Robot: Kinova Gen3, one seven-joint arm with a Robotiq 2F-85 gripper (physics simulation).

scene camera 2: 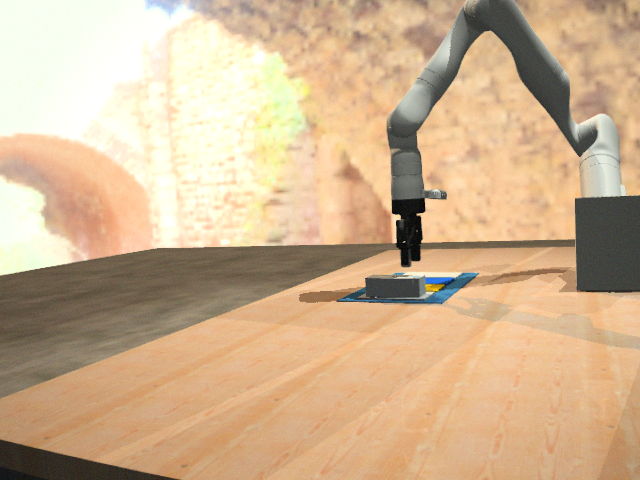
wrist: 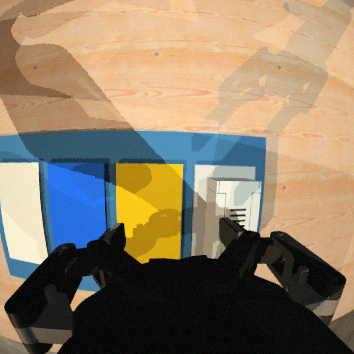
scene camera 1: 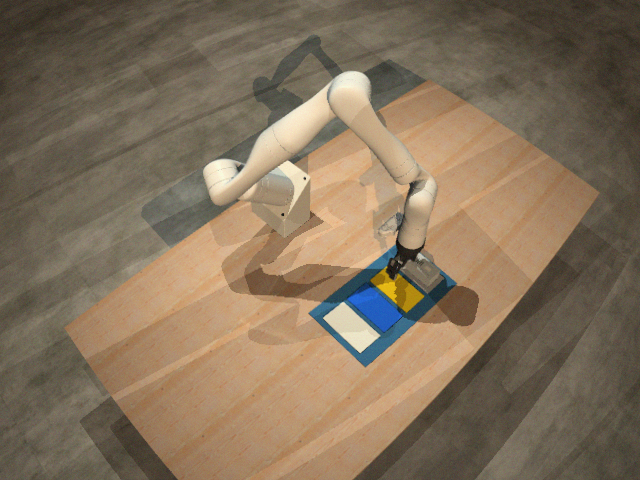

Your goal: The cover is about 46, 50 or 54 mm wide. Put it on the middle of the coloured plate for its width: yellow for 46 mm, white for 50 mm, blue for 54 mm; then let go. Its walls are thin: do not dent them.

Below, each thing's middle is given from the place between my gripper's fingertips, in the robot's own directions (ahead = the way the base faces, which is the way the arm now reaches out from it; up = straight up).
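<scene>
Positions counted from my hand: cover [scene camera 2: 376, 285], 6 cm to the left, 3 cm ahead, 4 cm below; yellow plate [scene camera 1: 400, 291], 3 cm to the right, 1 cm ahead, 6 cm below; blue plate [scene camera 1: 371, 304], 12 cm to the right, 1 cm behind, 6 cm below; blue mat [scene camera 1: 443, 284], 8 cm to the right, 6 cm below.
</scene>
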